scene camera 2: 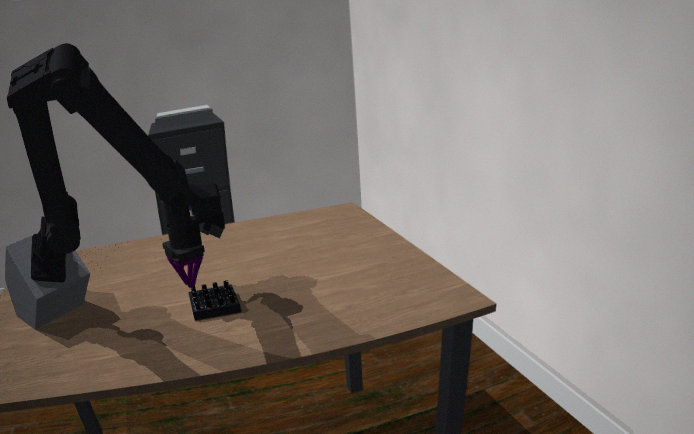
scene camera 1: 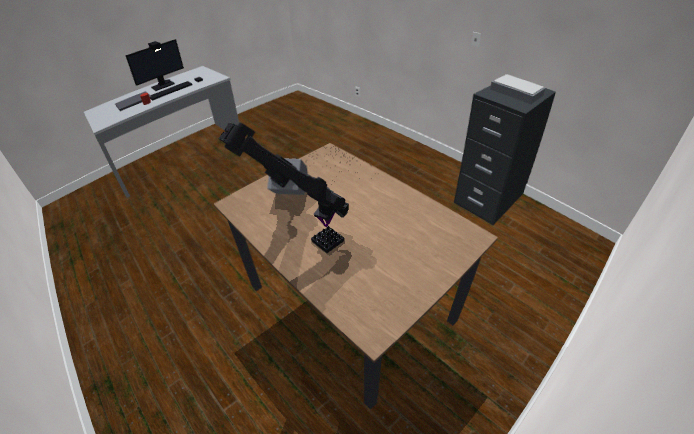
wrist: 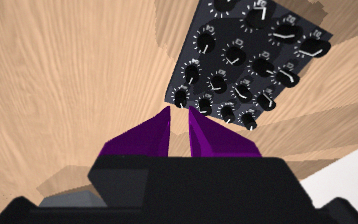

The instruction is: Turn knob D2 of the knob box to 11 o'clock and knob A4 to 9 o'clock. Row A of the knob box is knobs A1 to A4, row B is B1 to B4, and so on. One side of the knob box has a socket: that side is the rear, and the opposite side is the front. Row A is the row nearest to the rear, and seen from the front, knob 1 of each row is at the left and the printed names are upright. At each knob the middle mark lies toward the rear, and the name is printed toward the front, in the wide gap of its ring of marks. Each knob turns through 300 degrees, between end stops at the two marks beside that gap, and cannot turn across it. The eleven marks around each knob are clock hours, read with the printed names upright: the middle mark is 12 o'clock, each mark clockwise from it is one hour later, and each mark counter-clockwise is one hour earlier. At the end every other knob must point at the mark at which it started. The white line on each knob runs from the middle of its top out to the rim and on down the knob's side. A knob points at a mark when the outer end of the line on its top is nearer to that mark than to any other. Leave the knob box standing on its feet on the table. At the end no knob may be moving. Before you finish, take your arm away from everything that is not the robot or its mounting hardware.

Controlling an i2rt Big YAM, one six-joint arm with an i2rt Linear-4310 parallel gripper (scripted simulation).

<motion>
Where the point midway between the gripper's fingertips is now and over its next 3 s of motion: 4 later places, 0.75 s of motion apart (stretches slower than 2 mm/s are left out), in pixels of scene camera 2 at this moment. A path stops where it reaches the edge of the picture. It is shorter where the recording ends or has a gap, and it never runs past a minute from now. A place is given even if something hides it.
My gripper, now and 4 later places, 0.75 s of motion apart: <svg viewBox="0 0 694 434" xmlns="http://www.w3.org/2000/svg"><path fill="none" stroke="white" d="M190 285L191 286L192 290L190 279L196 275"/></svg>
</motion>
